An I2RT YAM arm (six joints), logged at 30 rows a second.
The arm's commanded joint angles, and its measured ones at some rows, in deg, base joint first. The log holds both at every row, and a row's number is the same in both.
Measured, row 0:
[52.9, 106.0, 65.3, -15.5, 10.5, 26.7]
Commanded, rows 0 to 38:
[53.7, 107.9, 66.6, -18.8, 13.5, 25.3]
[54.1, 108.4, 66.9, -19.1, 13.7, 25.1]
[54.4, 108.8, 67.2, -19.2, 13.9, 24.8]
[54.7, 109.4, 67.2, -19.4, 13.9, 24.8]
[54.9, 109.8, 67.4, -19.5, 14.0, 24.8]
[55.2, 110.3, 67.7, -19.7, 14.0, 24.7]
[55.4, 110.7, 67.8, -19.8, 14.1, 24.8]
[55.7, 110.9, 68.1, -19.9, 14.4, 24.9]
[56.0, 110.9, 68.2, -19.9, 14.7, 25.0]
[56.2, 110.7, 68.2, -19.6, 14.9, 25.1]
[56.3, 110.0, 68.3, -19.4, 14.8, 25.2]
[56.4, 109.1, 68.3, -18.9, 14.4, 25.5]
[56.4, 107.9, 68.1, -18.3, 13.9, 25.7]
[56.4, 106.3, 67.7, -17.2, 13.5, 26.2]
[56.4, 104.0, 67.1, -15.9, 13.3, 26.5]
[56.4, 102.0, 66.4, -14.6, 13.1, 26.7]
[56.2, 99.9, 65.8, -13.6, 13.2, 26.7]
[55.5, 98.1, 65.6, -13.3, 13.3, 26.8]
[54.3, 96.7, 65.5, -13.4, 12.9, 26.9]
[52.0, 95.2, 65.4, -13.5, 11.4, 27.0]
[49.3, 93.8, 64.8, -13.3, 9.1, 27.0]
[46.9, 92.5, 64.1, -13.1, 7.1, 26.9]
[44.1, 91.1, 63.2, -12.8, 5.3, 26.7]
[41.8, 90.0, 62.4, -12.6, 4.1, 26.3]
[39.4, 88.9, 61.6, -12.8, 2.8, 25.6]
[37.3, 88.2, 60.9, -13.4, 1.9, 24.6]
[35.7, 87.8, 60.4, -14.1, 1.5, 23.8]
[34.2, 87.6, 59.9, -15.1, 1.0, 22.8]
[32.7, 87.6, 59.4, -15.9, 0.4, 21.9]
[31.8, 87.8, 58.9, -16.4, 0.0, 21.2]
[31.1, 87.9, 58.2, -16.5, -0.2, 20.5]
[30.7, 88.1, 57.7, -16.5, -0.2, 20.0]
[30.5, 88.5, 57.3, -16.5, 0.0, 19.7]
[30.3, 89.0, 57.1, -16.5, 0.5, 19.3]
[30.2, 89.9, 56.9, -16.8, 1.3, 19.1]
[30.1, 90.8, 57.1, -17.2, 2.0, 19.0]
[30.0, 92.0, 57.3, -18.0, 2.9, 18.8]
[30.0, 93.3, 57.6, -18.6, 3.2, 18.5]
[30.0, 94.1, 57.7, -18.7, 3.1, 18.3]
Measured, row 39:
[30.2, 92.3, 57.2, -16.7, 1.7, 20.3]
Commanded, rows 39 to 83:
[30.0, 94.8, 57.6, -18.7, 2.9, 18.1]
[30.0, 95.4, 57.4, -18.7, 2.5, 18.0]
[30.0, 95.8, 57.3, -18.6, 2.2, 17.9]
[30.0, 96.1, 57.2, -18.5, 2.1, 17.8]
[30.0, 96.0, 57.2, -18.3, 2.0, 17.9]
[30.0, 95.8, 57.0, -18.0, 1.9, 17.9]
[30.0, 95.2, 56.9, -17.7, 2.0, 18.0]
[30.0, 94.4, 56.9, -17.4, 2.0, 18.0]
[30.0, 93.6, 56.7, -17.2, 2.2, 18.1]
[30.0, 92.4, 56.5, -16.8, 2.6, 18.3]
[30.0, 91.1, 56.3, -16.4, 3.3, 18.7]
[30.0, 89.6, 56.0, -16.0, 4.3, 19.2]
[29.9, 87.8, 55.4, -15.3, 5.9, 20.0]
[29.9, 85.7, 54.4, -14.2, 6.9, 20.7]
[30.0, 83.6, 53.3, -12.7, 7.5, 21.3]
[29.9, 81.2, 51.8, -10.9, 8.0, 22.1]
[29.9, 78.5, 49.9, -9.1, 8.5, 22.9]
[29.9, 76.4, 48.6, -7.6, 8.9, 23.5]
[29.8, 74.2, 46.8, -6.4, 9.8, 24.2]
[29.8, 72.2, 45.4, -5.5, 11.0, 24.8]
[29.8, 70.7, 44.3, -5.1, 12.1, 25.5]
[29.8, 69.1, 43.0, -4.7, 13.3, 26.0]
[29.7, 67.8, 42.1, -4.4, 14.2, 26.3]
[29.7, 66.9, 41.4, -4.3, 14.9, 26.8]
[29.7, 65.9, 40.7, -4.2, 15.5, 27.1]
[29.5, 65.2, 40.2, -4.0, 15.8, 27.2]
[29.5, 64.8, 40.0, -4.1, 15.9, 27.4]
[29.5, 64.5, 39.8, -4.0, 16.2, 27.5]
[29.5, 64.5, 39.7, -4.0, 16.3, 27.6]
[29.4, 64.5, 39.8, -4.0, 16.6, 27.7]
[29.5, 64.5, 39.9, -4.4, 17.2, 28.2]
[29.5, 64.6, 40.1, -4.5, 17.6, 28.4]
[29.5, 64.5, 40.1, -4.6, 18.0, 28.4]
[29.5, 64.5, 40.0, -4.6, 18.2, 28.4]
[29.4, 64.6, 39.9, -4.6, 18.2, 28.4]
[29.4, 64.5, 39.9, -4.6, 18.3, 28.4]
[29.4, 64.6, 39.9, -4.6, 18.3, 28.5]
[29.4, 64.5, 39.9, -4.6, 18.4, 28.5]
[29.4, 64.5, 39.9, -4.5, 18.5, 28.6]
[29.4, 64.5, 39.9, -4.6, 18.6, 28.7]
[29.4, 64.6, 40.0, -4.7, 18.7, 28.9]
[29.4, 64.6, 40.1, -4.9, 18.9, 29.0]
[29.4, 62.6, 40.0, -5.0, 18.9, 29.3]
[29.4, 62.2, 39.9, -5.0, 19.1, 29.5]
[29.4, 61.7, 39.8, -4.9, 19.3, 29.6]
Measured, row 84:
[29.5, 62.9, 39.8, -6.2, 17.8, 28.4]
